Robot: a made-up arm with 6 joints. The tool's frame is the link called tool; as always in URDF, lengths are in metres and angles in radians.
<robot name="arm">
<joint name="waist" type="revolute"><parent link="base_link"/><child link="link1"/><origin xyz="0.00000 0.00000 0.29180" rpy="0.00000 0.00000 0.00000"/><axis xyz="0 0 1"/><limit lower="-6.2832" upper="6.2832" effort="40" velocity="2.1"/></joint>
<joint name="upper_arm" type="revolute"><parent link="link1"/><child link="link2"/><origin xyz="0.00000 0.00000 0.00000" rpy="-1.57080 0.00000 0.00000"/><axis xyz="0 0 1"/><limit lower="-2.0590" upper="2.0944" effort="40" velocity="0.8"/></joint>
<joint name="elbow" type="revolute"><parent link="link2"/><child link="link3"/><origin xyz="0.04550 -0.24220 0.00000" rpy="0.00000 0.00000 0.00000"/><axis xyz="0 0 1"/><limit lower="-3.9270" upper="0.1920" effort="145" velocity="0.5"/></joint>
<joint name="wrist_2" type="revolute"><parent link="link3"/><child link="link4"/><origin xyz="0.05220 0.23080 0.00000" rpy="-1.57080 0.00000 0.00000"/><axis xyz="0 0 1"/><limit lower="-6.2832" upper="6.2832" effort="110" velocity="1.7"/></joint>
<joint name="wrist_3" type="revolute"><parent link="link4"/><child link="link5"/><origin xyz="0.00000 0.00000 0.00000" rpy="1.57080 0.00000 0.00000"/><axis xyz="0 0 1"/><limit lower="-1.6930" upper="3.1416" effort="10" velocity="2.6"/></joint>
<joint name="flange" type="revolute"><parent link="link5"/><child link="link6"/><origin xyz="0.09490 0.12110 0.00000" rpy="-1.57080 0.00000 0.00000"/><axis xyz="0 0 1"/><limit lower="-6.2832" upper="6.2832" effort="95" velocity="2"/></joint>
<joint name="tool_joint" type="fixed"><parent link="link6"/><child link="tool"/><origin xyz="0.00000 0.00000 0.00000" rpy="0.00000 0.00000 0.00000"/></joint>
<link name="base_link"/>
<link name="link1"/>
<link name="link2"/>
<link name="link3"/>
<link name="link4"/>
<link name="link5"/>
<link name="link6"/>
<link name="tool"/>
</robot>
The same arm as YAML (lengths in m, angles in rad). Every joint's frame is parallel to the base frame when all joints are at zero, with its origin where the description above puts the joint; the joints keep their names.
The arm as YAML. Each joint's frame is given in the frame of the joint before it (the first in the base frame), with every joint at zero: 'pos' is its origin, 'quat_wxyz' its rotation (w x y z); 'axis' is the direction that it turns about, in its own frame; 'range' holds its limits. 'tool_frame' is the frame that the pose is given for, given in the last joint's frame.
length_unit: m
angle_unit: rad
joints:
  - joint: waist
    pos: [0.0, 0.0, 0.2918]
    quat_wxyz: [1.0, 0.0, 0.0, 0.0]
    axis: [0.0, 0.0, 1.0]
    range: [-6.2832, 6.2832]
  - joint: upper_arm
    pos: [0.0, 0.0, 0.0]
    quat_wxyz: [1.0, 0.0, 0.0, 0.0]
    axis: [0.0, 1.0, 0.0]
    range: [-2.059, 2.0944]
  - joint: elbow
    pos: [0.0455, 0.0, 0.2422]
    quat_wxyz: [1.0, 0.0, 0.0, 0.0]
    axis: [0.0, 1.0, 0.0]
    range: [-3.927, 0.192]
  - joint: wrist_2
    pos: [0.0522, 0.0, -0.2308]
    quat_wxyz: [1.0, 0.0, 0.0, 0.0]
    axis: [0.0, 0.0, -1.0]
    range: [-6.2832, 6.2832]
  - joint: wrist_3
    pos: [0.0, 0.0, 0.0]
    quat_wxyz: [1.0, 0.0, 0.0, 0.0]
    axis: [0.0, 1.0, 0.0]
    range: [-1.693, 3.1416]
  - joint: flange
    pos: [0.0949, 0.0, -0.1211]
    quat_wxyz: [1.0, 0.0, 0.0, 0.0]
    axis: [0.0, 0.0, -1.0]
    range: [-6.2832, 6.2832]
tool_frame:
  pos: [0.0, 0.0, 0.0]
  quat_wxyz: [0.000004, 0.999996, 0.0, 0.0]

